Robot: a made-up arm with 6 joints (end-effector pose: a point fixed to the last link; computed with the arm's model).
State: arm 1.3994 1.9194 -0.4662 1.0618 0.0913 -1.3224
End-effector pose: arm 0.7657 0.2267 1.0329 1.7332 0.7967 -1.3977
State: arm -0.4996 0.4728 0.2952 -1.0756 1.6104 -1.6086
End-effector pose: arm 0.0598 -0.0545 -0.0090 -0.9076 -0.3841 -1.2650
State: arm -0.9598 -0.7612 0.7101 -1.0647 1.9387 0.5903
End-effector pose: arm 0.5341 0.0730 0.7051 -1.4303 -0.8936 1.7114
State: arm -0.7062 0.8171 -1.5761 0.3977 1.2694 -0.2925
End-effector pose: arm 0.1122 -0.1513 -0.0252 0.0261 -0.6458 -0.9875
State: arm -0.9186 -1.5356 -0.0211 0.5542 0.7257 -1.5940
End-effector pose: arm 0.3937 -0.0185 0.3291 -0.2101 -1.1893 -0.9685
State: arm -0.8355 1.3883 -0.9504 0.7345 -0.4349 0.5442
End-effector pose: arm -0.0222 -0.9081 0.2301 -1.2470 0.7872 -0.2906
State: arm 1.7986 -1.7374 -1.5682 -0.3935 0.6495 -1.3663
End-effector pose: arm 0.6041 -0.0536 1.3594 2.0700 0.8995 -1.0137
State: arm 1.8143 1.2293 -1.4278 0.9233 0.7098 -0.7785
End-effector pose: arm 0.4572 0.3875 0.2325 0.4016 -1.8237 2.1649
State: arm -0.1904 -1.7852 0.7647 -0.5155 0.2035 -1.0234
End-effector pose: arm 0.2296 0.3894 0.6271 1.2733 -0.5271 -0.5335
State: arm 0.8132 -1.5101 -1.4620 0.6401 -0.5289 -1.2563
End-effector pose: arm 0.6195 0.0522 1.3507 1.7537 -2.1159 -0.2193
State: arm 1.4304 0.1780 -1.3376 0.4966 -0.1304 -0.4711
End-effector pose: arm -0.1704 0.3540 0.3850 1.1539 -0.7279 2.0771
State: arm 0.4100 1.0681 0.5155 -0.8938 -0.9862 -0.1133
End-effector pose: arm 0.8239 -0.5301 0.0587 -0.6231 -0.0581 1.1155
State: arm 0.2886 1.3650 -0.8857 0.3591 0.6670 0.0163
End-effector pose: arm 0.4809 -0.7562 0.1668 -0.8195 -0.5446 0.2092
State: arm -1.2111 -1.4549 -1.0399 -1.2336 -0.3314 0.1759
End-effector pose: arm -0.5562 -0.4044 1.3403 -1.6744 2.3779 -0.7543
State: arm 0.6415 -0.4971 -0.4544 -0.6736 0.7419 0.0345
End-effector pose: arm -0.1932 0.2710 0.6758 1.3125 0.8343 0.0570
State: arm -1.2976 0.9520 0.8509 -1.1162 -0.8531 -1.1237
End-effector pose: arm -0.4773 -0.9268 0.1490 -0.8206 -0.2166 0.0035
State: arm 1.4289 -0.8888 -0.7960 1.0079 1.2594 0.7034
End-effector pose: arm -0.1695 0.0376 0.2951 0.5110 1.0242 -0.0710
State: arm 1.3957 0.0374 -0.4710 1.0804 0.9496 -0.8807
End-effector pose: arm 0.6899 -0.1085 0.1322 -0.2220 -1.4790 1.1490
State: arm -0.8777 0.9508 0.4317 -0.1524 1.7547 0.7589
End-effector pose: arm -0.5918 -0.4650 0.0286 0.4890 0.9911 2.8811
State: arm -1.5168 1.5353 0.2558 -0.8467 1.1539 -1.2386
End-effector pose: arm -0.7828 -0.1806 0.1854 -1.9699 0.3884 -1.2208
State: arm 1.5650 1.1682 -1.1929 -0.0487 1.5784 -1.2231
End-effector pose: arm 0.3292 -0.2954 -0.1058 0.2397 -1.1920 1.3075
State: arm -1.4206 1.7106 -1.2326 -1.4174 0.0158 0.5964
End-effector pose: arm 0.2730 0.0470 0.1210 1.1245 0.3327 -1.0092
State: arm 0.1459 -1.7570 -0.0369 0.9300 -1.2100 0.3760
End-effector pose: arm 0.3829 0.4222 0.5768 0.6475 -0.1513 1.2676
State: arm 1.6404 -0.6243 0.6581 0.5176 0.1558 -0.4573
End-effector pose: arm 0.5436 -0.2206 -0.0766 -0.4625 -0.2598 1.7855
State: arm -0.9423 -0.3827 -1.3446 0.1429 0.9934 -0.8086
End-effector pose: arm 0.4971 0.0539 0.6393 0.6635 -1.3875 -1.1714
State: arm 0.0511 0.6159 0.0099 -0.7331 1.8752 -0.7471
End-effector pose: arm -0.0772 -0.0647 -0.0897 -0.4339 -0.2752 -1.4010
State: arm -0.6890 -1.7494 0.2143 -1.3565 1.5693 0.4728
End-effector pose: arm -0.0857 -0.3916 1.3763 -2.2402 -1.5921 -0.0296
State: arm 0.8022 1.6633 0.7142 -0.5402 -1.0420 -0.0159
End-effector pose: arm 1.1188 -0.6264 0.7044 -1.7648 -0.0190 0.9498
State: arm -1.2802 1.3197 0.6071 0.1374 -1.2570 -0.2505
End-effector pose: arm -1.0196 -0.7182 0.6232 -0.3712 1.6764 -0.2638
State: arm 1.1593 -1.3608 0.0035 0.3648 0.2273 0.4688
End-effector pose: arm -0.2327 0.1310 0.3872 0.5638 1.1158 0.7650
